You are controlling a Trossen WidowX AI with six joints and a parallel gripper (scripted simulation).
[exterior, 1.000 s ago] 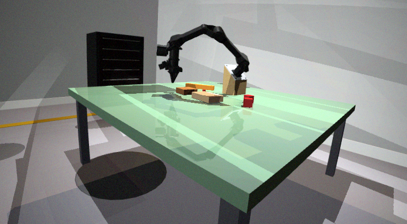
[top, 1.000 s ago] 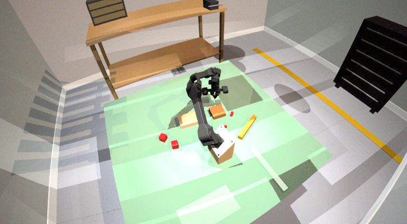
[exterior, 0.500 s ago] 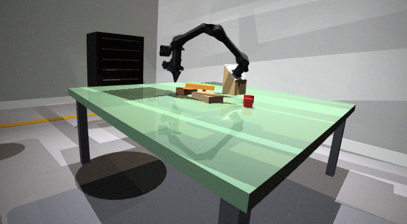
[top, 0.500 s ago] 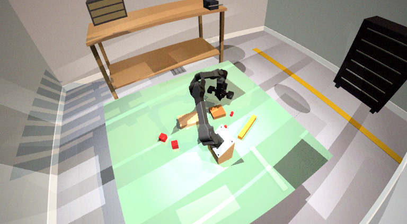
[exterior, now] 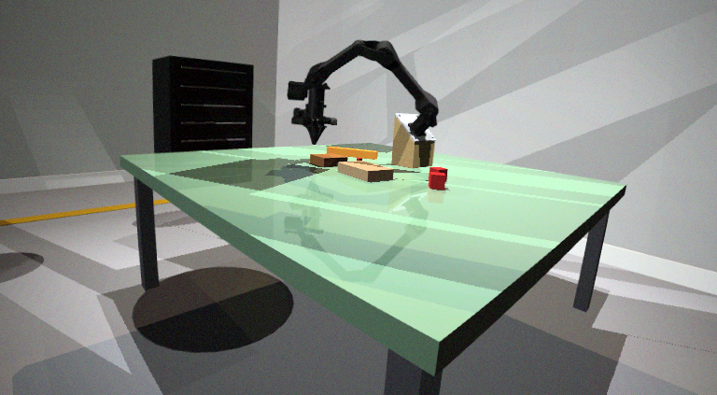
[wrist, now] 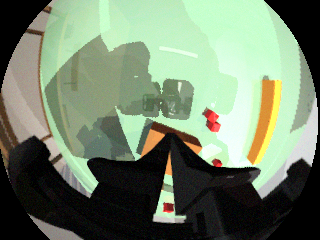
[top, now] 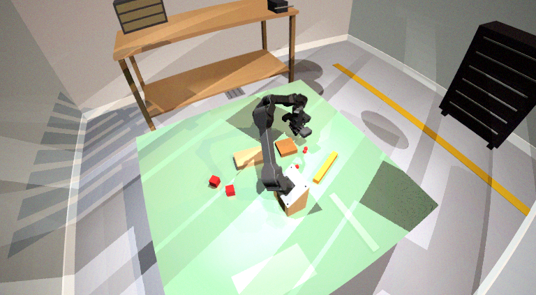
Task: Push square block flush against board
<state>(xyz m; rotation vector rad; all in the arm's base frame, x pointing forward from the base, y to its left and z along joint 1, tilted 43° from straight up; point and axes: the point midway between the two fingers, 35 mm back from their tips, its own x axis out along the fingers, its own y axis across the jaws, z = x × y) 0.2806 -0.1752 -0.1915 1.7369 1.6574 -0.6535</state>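
The orange square block lies 1 cm behind my gripper tip, 7 cm to the left of it and 5 cm below it. From my gripper tip the other things lie so: long bar: 24 cm behind, 2 cm to the right, 5 cm below; tan board: 4 cm ahead, 28 cm to the left, 5 cm below.
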